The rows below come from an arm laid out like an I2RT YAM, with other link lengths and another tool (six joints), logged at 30 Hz.
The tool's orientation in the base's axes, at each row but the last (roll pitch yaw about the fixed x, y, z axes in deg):
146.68, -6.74, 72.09
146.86, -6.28, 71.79
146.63, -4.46, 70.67
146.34, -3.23, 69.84
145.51, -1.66, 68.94
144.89, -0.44, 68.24
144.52, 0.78, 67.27
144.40, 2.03, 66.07
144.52, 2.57, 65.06
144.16, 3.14, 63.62
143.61, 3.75, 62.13
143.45, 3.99, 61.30
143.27, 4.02, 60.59
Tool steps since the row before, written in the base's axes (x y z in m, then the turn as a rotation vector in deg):
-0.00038, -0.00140, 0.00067, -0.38, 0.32, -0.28
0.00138, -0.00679, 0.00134, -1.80, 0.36, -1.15
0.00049, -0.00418, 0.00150, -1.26, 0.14, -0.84
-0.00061, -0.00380, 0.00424, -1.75, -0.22, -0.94
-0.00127, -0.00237, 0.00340, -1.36, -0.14, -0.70
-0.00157, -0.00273, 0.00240, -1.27, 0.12, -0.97
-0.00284, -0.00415, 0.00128, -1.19, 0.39, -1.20
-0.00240, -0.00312, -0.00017, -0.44, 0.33, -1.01
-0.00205, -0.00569, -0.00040, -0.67, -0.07, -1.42
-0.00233, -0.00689, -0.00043, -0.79, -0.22, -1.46
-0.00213, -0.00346, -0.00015, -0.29, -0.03, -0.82
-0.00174, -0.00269, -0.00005, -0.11, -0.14, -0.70
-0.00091, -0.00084, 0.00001, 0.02, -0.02, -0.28
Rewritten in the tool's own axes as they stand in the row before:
-0.00136, 0.00052, -0.00066, 0.15, -0.55, 0.00
-0.00584, 0.00396, 0.00021, -0.35, -2.14, -0.06
-0.00365, 0.00253, -0.00048, -0.35, -1.48, 0.00
-0.00353, 0.00308, -0.00329, -0.86, -1.80, -0.13
-0.00257, 0.00169, -0.00305, -0.64, -1.39, -0.13
-0.00310, 0.00103, -0.00224, -0.37, -1.56, 0.09
-0.00494, -0.00012, -0.00158, -0.08, -1.71, 0.25
-0.00382, -0.00093, -0.00029, 0.16, -1.02, 0.51
-0.00600, 0.00005, 0.00086, -0.28, -1.30, 0.83
-0.00717, 0.00031, 0.00124, -0.47, -1.37, 0.85
-0.00404, -0.00046, 0.00018, -0.11, -0.69, 0.52
-0.00318, -0.00035, 0.00008, -0.13, -0.45, 0.55
-0.00118, -0.00035, -0.00017, 0.01, -0.15, 0.24

